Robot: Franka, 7 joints.
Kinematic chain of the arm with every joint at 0, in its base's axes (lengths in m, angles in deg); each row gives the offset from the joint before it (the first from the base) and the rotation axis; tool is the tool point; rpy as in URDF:
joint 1: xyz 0 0 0.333 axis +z
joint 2: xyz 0 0 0 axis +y
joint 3: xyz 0 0 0.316 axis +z
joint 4: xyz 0.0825 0 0 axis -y
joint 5: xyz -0.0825 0 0.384 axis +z
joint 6: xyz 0 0 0 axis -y
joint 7: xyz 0.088 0 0 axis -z
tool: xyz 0 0 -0.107 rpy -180 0 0
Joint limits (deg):
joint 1: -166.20..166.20
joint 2: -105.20..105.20
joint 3: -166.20..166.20
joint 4: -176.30..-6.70
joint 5: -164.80..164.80
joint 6: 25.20..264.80
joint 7: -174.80..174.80
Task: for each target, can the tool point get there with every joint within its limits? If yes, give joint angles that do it. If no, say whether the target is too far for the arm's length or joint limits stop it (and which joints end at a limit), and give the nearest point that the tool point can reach.
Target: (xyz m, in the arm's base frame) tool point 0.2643 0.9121 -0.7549
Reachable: no: too far | nearest point 0.1653 0.5703 -0.2606 | short by 0.609 m
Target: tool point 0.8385 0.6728 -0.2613
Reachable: no: too far | nearest point 0.5856 0.4699 -0.0821 | short by 0.370 m
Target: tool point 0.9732 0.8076 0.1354
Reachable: no: too far | nearest point 0.6523 0.5413 0.2006 | short by 0.422 m
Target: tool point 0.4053 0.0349 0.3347
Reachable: yes | joints 25.77 7.95 -8.68 -126.73 -39.14 59.70 -85.32
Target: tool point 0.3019 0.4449 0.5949
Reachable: yes | joints -14.69 8.64 61.01 -99.54 71.69 68.53 139.96
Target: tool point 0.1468 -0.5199 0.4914
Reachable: yes | joints -65.93 13.37 -17.16 -124.89 -30.36 243.94 -141.16
